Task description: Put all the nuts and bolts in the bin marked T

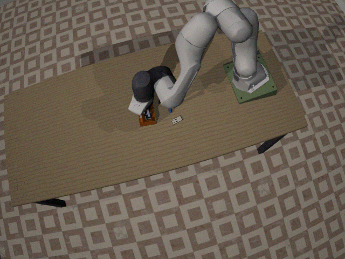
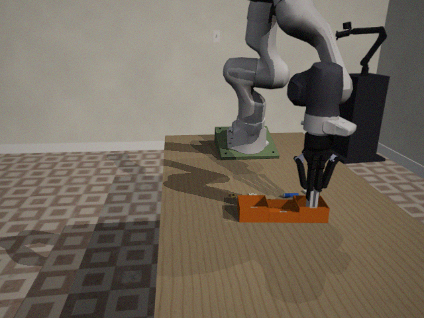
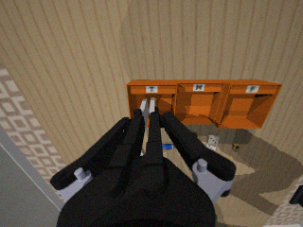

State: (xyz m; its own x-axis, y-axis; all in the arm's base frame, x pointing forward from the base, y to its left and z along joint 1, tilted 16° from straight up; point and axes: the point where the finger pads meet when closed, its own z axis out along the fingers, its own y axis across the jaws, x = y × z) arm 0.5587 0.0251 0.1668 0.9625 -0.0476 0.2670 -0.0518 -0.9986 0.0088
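The brass nut is 16 cm behind my hand, 20 cm to the right of it and 5 cm below it. The rest, counted from my hand: orange bin: 1 cm behind, 9 cm to the right, 3 cm below; blue cylinder: 13 cm behind, 1 cm to the right, 4 cm below; dark rod-like piece: 10 cm behind, 8 cm to the right, 5 cm below.
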